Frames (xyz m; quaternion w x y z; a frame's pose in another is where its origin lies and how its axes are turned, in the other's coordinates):
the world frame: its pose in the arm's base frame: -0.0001 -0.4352 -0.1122 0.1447 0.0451 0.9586 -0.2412
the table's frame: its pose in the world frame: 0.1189 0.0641 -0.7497 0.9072 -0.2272 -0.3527 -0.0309
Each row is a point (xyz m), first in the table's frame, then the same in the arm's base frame.
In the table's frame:
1: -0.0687 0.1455 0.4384
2: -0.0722 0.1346 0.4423
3: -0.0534 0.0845 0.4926
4: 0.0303 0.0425 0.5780
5: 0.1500 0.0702 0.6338
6: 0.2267 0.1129 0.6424
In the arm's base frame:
1: 0.0813 0.1636 0.2483
2: 0.0882 0.1539 0.2505
3: 0.1283 0.1043 0.2142
4: 0.1617 0.0514 0.1040
5: 0.1399 0.0572 -0.0290
6: 0.0992 0.0836 -0.1027

